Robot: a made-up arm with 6 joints. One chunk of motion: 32 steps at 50 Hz.
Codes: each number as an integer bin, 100 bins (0 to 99) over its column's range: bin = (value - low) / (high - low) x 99, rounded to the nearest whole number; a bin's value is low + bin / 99 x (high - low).
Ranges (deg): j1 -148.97..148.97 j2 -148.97..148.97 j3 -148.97..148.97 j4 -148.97..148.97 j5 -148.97..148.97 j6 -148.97..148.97
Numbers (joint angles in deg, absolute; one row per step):
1: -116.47 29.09 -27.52 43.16 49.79 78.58
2: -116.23 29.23 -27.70 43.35 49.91 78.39
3: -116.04 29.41 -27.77 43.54 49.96 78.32
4: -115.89 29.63 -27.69 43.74 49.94 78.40
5: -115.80 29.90 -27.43 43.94 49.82 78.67
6: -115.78 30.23 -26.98 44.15 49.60 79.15
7: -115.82 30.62 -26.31 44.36 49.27 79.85
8: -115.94 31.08 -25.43 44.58 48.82 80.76
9: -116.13 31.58 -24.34 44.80 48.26 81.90
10: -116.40 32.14 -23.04 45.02 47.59 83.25
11: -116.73 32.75 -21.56 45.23 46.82 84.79
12: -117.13 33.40 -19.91 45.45 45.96 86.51
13: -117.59 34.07 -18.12 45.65 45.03 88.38
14: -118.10 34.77 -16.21 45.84 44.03 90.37
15: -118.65 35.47 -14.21 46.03 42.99 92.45
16: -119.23 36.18 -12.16 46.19 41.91 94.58
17: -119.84 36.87 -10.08 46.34 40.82 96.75
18: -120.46 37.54 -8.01 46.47 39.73 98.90
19: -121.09 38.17 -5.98 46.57 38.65 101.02
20: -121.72 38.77 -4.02 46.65 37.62 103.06
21: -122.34 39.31 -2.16 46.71 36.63 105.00
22: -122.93 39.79 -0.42 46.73 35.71 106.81
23: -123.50 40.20 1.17 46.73 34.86 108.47
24: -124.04 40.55 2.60 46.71 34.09 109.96
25: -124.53 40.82 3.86 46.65 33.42 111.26
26: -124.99 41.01 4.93 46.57 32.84 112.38
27: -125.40 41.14 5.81 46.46 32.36 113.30
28: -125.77 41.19 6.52 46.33 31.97 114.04
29: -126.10 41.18 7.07 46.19 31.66 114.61
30: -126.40 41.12 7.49 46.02 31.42 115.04
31: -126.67 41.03 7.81 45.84 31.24 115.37
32: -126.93 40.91 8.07 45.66 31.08 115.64
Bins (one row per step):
1: 11 59 40 64 66 76
2: 11 59 40 64 66 76
3: 11 59 40 64 66 76
4: 11 59 40 64 66 76
5: 11 59 40 64 66 76
6: 11 60 41 64 66 76
7: 11 60 41 64 66 76
8: 11 60 41 64 66 76
9: 11 60 41 64 66 77
10: 11 60 42 64 65 77
11: 11 60 42 65 65 78
12: 11 61 43 65 65 78
13: 10 61 43 65 64 79
14: 10 61 44 65 64 80
15: 10 61 45 65 64 80
16: 10 62 45 65 63 81
17: 10 62 46 65 63 82
18: 9 62 47 65 63 82
19: 9 62 48 65 62 83
20: 9 62 48 65 62 84
21: 9 63 49 65 62 84
22: 9 63 49 65 61 85
23: 8 63 50 65 61 86
24: 8 63 50 65 61 86
25: 8 63 51 65 61 86
26: 8 63 51 65 60 87
27: 8 63 51 65 60 87
28: 8 63 52 65 60 87
29: 8 63 52 65 60 88
30: 7 63 52 65 60 88
31: 7 63 52 65 60 88
32: 7 63 52 65 60 88

